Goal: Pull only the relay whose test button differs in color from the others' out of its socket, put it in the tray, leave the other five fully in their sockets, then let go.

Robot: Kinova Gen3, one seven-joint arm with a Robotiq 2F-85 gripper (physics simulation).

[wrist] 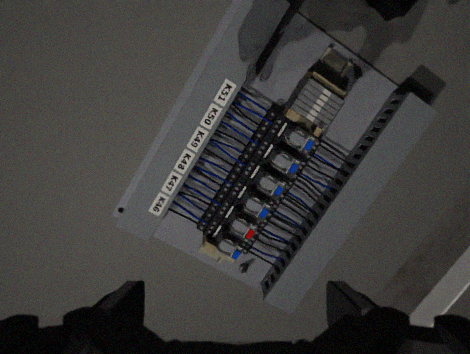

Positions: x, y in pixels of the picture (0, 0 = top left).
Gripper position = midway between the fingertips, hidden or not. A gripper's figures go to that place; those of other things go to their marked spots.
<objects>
The gripper [235, 301] is 0.16 m from the lens. A grey panel [297, 45]: 0.41 m from the lens.
</objects>
